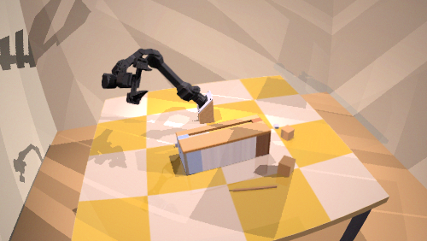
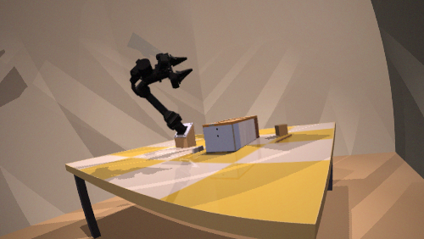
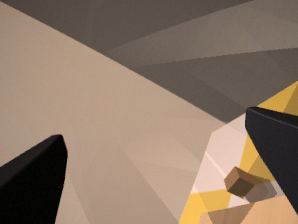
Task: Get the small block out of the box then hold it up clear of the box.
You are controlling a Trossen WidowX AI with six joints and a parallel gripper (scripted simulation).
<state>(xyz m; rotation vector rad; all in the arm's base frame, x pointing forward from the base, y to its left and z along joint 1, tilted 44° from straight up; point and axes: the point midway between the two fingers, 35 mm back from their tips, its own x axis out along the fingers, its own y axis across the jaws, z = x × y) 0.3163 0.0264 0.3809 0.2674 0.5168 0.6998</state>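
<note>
Right now the box is 4 cm behind my gripper tip, 26 cm to the left of it and 34 cm below it. Round my gripper tip: tiny piece: 16 cm behind, 57 cm to the left, 39 cm below; thin stick: 24 cm ahead, 36 cm to the left, 40 cm below; tan block: 2 cm behind, 25 cm to the left, 31 cm below.
</note>
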